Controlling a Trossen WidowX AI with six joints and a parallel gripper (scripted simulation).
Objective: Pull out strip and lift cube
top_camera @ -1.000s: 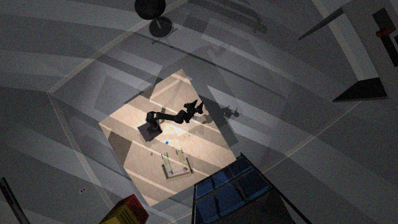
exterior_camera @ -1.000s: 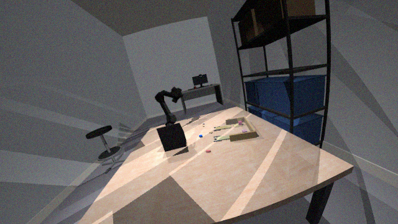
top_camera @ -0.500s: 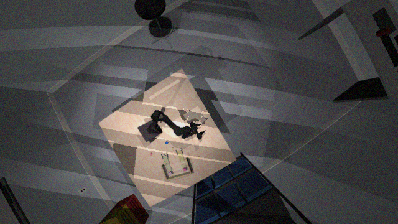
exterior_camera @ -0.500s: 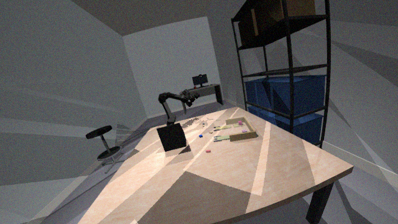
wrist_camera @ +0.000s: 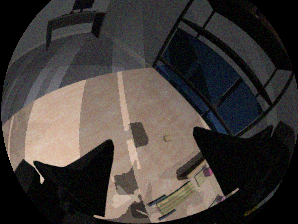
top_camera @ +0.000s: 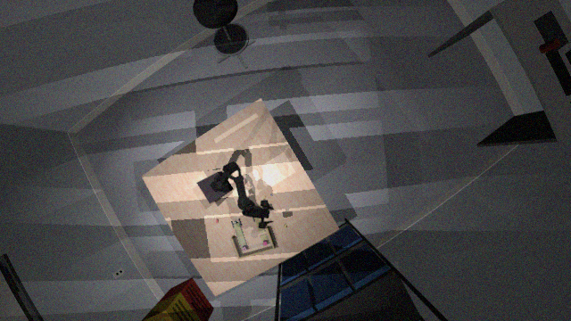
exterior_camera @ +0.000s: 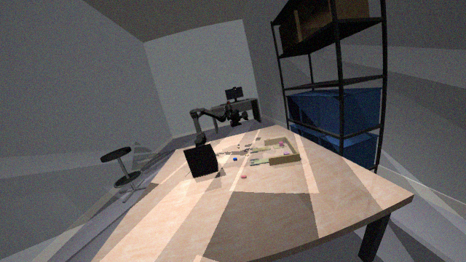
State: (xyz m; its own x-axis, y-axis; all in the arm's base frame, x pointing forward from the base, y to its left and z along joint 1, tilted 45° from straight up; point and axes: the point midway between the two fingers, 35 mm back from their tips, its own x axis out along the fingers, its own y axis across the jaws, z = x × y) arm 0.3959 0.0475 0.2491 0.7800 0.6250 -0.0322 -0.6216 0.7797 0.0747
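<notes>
My gripper tip is 210 mm past the blue piece, 230 mm to the left of it and 210 mm above it. From my gripper tip the other things lie so: pink piece (220 mm behind, 480 mm to the right, 210 mm below); pale strip (30 mm ahead, 210 mm to the right, 210 mm below).
</notes>
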